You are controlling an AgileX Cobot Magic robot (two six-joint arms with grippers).
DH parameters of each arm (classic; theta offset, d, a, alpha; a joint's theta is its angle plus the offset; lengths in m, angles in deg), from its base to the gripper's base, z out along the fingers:
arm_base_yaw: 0 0.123 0 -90
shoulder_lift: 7.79 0 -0.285 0
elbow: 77.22 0 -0.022 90
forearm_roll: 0 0.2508 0 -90
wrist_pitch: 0 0 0.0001 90
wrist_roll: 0 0.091 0 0
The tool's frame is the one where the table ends.
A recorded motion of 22 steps. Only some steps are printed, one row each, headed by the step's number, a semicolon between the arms.
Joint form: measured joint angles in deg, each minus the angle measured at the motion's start. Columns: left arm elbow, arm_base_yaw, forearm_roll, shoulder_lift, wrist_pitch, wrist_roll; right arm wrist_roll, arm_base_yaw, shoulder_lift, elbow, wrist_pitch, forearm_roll.
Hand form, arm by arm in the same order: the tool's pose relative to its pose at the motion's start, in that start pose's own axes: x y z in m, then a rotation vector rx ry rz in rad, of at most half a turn. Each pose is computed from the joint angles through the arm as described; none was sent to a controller.
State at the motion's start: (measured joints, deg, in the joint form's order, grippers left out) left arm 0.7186 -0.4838 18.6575 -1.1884 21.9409 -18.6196; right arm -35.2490 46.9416 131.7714 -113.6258 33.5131 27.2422
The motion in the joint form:
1: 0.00 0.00 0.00 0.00 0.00 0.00; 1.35 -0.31 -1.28 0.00 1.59 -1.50
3: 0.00 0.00 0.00 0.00 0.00 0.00; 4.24 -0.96 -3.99 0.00 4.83 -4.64
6: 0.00 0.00 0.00 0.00 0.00 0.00; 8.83 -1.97 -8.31 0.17 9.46 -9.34
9: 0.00 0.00 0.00 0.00 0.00 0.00; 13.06 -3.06 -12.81 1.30 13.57 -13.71
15: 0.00 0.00 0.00 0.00 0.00 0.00; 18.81 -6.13 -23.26 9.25 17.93 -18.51
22: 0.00 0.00 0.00 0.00 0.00 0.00; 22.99 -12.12 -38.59 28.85 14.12 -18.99
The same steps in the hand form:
1: 0.0000 0.0000 0.0000 0.0000 0.0000 0.0000; -0.0041 -0.0015 -0.0100 0.0050 0.0100 0.0000
3: 0.0000 0.0000 0.0000 0.0000 0.0000 0.0000; -0.0122 -0.0047 -0.0315 0.0206 0.0304 0.0026
6: 0.0000 0.0000 0.0000 0.0000 0.0000 0.0000; -0.0230 -0.0096 -0.0663 0.0574 0.0580 0.0163
9: 0.0000 0.0000 0.0000 0.0000 0.0000 0.0000; -0.0285 -0.0142 -0.1007 0.1037 0.0893 0.0382
15: 0.0000 0.0000 0.0000 0.0000 0.0000 0.0000; -0.0183 -0.0219 -0.1649 0.1855 0.1387 0.1167
22: 0.0000 0.0000 0.0000 0.0000 0.0000 0.0000; 0.0327 -0.0267 -0.2293 0.2739 0.1404 0.2679

